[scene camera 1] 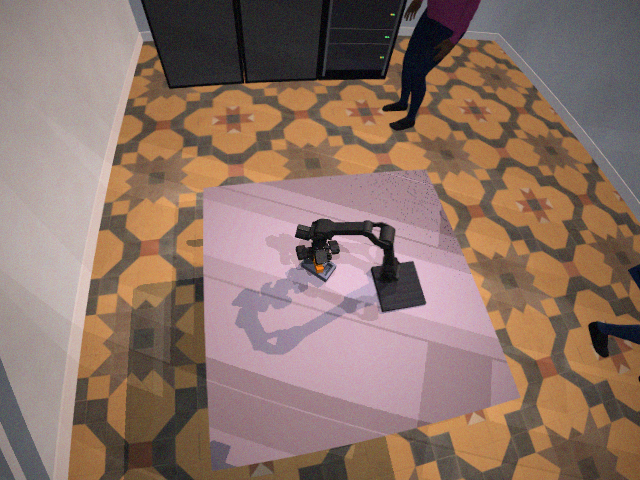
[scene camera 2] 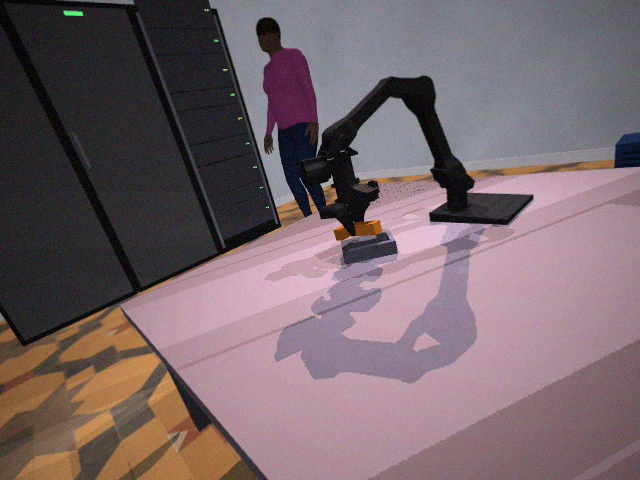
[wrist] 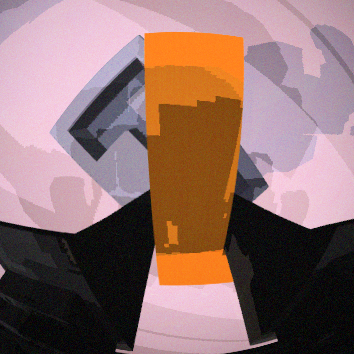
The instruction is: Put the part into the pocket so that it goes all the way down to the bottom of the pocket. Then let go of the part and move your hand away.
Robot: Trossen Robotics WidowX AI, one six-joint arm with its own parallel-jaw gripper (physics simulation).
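Places are measured from the arm's base along level axes (x ahead, y left, z up), in metres.
Pixels of known places: gripper, between the fingertips: (scene camera 2: 357, 234) (wrist: 186, 195); arm's base, origin of its link: (scene camera 1: 388, 275) (scene camera 2: 457, 207).
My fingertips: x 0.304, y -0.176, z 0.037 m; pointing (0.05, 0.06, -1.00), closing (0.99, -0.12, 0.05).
Note:
For each thing: its middle in the pictures, then the offset to it from my fingertips. Level surfaces: height alone.
- orange part, middle of its body: (wrist: 223, 179) (scene camera 2: 357, 230) (scene camera 1: 313, 261) 0.016 m ahead, 0.012 m left, 0.016 m up
- grey-blue block with the pocket, middle of its body: (wrist: 161, 152) (scene camera 2: 368, 246) (scene camera 1: 318, 265) 0.012 m back, 0.017 m left, 0.042 m down
- pink table, height of its surface: 0.060 m down
The orange part (scene camera 1: 319, 268) (scene camera 2: 368, 227) (wrist: 195, 175) is a long block. My gripper (scene camera 1: 320, 260) (scene camera 2: 354, 230) (wrist: 186, 195) is shut on it, one dark finger on each side. The grey-blue block with the pocket (scene camera 1: 328, 277) (scene camera 2: 370, 253) (wrist: 94, 91) rests on the table below. The part is above the block, outside the pocket, and in scene camera 2 it sticks out past the block's left side. In the wrist view the part lies lengthwise, while the block is turned diagonally under it. The part hides much of the pocket; a stepped inner edge shows at its left.
The arm's dark base plate (scene camera 1: 403, 294) (scene camera 2: 496, 206) stands on the pink table (scene camera 1: 320, 392) (scene camera 2: 465, 403), to the right of the block in both scene views. The arm's shadow falls across the table. Dark cabinets (scene camera 1: 281, 41) (scene camera 2: 103, 129) and a person (scene camera 1: 421, 51) (scene camera 2: 289, 93) are beyond the table.

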